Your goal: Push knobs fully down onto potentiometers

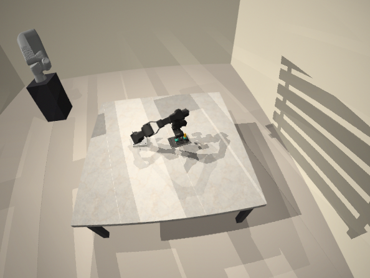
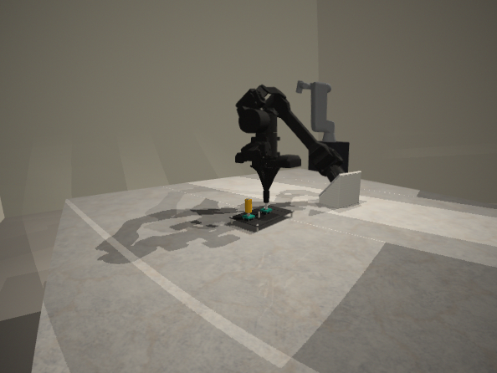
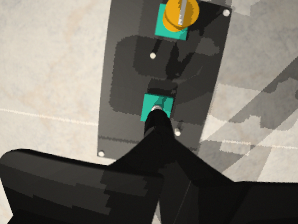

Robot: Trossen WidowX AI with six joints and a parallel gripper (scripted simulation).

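Now: gripper tip 2 cm above the black knob. From my gripper tip the other things lie so: green potentiometer (3 cm below); orange knob (7 cm ahead, 2 cm to the left, 2 cm below).
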